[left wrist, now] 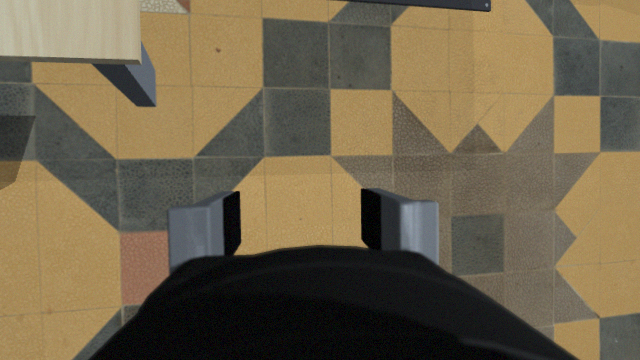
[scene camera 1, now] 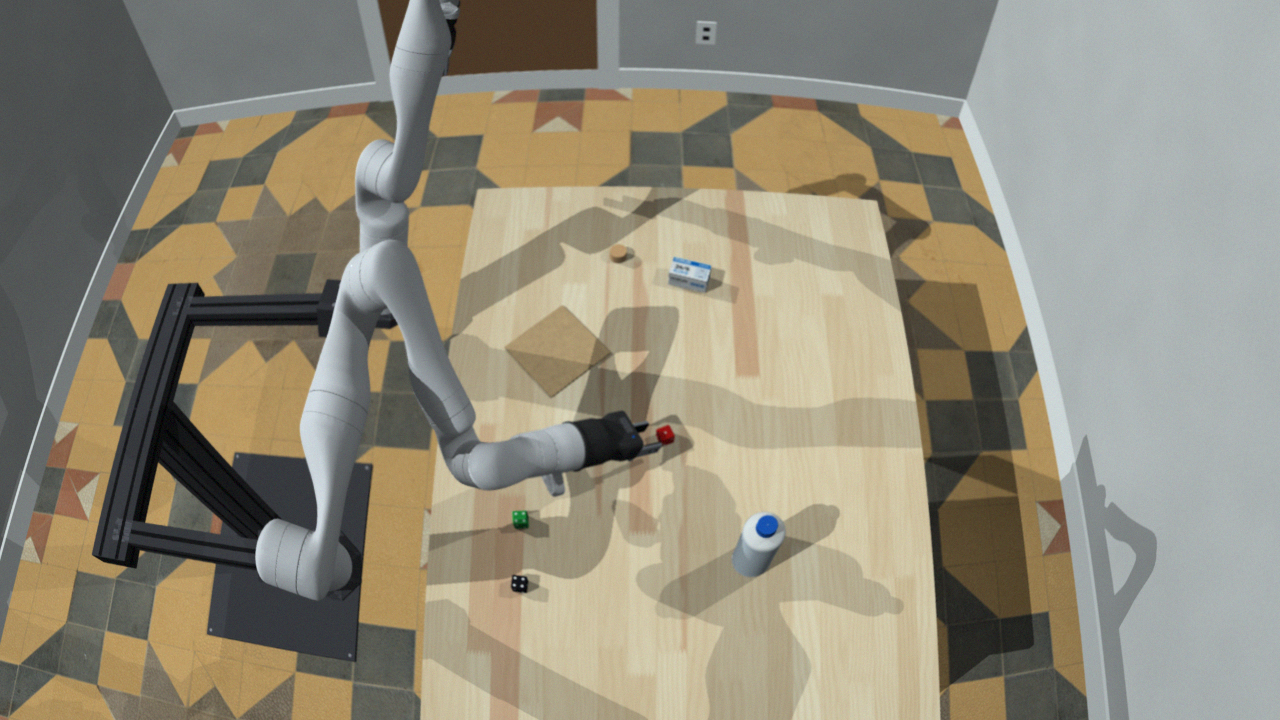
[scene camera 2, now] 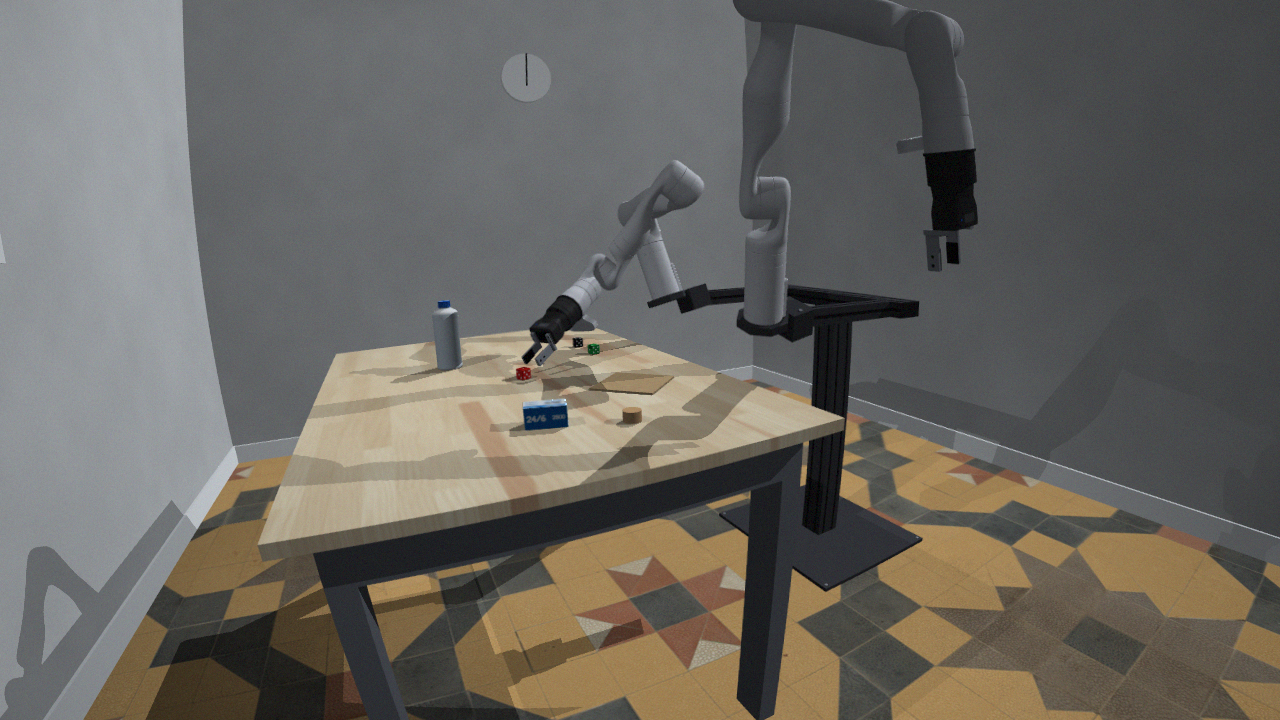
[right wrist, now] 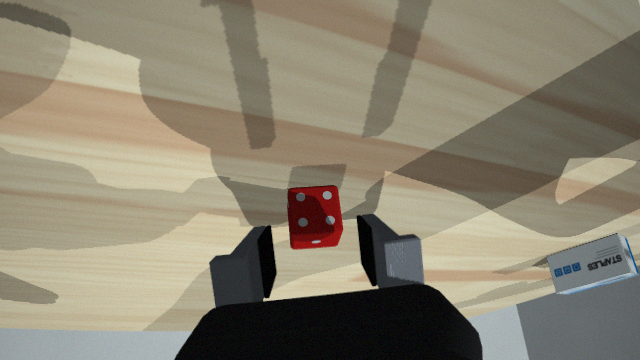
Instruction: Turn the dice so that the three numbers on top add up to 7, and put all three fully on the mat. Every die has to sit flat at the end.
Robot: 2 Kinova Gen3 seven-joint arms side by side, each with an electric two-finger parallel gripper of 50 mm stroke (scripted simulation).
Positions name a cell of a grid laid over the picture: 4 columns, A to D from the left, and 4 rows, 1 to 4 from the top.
Scene:
my right gripper: scene camera 1 C3; scene camera 2 B3; right wrist B3; not seen in the left wrist view (out of frame)
brown square mat: scene camera 1 B2; scene camera 2 C3; not seen in the left wrist view (out of frame); not seen in the right wrist view (out of frame)
staples box: scene camera 1 C2; scene camera 2 B3; right wrist D3; not seen in the left wrist view (out of frame)
white bottle: scene camera 1 C4; scene camera 2 B2; not seen in the left wrist view (out of frame); not seen in the right wrist view (out of frame)

